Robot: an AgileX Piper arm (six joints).
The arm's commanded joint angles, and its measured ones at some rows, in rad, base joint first. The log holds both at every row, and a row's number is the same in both.
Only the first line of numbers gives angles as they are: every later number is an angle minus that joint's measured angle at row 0.
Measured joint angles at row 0:
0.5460, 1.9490, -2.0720, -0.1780, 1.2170, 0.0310
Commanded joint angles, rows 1 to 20:
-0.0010, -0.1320, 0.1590, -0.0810, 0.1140, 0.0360
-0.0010, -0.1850, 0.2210, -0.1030, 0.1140, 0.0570
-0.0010, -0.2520, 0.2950, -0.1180, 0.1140, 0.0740
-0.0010, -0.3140, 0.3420, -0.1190, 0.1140, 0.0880
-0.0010, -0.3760, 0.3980, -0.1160, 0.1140, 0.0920
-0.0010, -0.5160, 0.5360, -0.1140, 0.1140, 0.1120
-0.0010, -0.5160, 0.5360, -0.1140, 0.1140, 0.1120
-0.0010, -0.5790, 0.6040, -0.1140, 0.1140, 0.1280
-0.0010, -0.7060, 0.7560, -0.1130, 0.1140, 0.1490
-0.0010, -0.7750, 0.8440, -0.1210, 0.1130, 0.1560
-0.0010, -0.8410, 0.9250, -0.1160, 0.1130, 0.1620
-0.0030, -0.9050, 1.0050, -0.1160, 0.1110, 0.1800
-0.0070, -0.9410, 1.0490, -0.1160, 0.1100, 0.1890
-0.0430, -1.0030, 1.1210, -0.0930, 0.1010, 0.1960
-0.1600, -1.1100, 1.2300, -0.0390, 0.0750, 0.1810
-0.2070, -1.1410, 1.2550, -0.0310, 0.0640, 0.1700
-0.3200, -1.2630, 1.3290, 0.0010, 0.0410, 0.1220
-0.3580, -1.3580, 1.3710, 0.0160, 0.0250, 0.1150
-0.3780, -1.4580, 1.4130, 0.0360, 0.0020, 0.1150
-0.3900, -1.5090, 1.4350, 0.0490, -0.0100, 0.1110
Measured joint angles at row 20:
-0.3570, -1.3900, 1.3830, 0.0120, 0.0010, 0.1330
